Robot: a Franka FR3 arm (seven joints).
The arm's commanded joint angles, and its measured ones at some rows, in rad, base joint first. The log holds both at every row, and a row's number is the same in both.
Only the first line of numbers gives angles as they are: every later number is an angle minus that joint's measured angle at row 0.
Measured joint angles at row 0:
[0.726, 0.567, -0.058, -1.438, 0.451, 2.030, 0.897]
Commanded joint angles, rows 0 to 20:
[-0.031, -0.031, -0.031, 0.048, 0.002, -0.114, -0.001]
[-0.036, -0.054, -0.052, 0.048, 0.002, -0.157, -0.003]
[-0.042, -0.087, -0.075, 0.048, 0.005, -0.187, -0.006]
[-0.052, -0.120, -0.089, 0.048, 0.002, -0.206, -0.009]
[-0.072, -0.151, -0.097, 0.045, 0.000, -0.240, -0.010]
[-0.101, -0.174, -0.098, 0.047, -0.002, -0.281, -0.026]
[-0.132, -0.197, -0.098, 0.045, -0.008, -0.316, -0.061]
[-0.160, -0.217, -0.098, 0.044, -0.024, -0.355, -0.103]
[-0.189, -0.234, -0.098, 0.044, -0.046, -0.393, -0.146]
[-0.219, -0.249, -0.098, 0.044, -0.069, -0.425, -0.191]
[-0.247, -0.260, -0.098, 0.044, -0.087, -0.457, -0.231]
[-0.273, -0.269, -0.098, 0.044, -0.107, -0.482, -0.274]
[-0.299, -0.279, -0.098, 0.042, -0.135, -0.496, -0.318]
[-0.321, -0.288, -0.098, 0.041, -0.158, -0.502, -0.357]
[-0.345, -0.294, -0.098, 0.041, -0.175, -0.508, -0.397]
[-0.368, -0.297, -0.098, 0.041, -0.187, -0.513, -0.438]
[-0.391, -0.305, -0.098, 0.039, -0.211, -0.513, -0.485]
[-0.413, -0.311, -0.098, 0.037, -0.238, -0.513, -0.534]
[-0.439, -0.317, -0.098, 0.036, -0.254, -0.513, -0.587]
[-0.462, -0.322, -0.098, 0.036, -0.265, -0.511, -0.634]
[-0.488, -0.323, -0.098, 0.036, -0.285, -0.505, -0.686]
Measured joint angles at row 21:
[-0.414, -0.285, -0.116, 0.067, -0.231, -0.504, -0.539]
